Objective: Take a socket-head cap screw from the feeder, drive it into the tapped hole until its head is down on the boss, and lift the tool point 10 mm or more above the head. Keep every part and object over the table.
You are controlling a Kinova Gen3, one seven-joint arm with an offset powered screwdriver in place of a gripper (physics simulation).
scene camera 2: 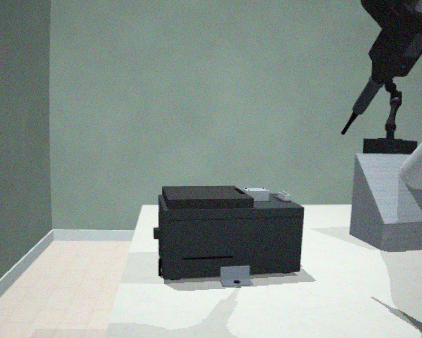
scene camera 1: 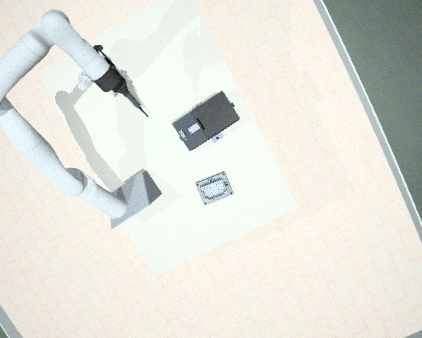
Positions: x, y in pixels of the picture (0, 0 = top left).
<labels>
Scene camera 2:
screw feeder: 268, 245
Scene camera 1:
screw feeder: 196, 139
</labels>
